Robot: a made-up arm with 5 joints.
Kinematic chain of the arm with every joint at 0, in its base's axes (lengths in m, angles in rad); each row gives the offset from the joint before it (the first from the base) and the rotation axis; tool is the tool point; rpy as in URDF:
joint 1: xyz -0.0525 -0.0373 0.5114 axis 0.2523 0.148 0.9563
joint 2: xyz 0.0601 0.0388 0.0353 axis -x
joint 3: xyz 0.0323 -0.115 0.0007 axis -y
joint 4: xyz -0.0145 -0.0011 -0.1 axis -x
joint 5: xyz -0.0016 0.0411 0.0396 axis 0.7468 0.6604 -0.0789
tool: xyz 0.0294 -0.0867 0.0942 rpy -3.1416 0 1.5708
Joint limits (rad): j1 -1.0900..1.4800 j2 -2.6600..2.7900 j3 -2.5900..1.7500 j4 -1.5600..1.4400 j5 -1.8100..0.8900
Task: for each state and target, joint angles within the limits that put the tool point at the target. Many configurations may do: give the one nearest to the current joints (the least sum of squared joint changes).
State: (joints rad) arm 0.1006 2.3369 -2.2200 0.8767 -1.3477
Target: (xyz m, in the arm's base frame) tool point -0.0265 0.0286 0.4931
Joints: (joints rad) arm 0.4621 2.2260 -1.6849 1.1516 -0.6795
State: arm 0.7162 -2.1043 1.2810 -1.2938 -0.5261
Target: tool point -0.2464 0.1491 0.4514
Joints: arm 1.1475 -2.2429 1.2230 -1.0537 -0.7466
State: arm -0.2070 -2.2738 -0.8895 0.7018 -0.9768
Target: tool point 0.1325 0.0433 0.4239
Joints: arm -0.3863 -2.5665 -1.1629 -0.2323 -0.4839
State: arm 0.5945 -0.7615 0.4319 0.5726 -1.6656
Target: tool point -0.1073 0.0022 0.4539
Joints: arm 0.8080 0.1165 0.1504 0.7353 -1.8100
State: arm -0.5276 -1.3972 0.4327 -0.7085 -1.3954
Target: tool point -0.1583 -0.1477 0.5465
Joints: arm -0.8694 -0.3913 -0.0304 -0.8356 -1.2129
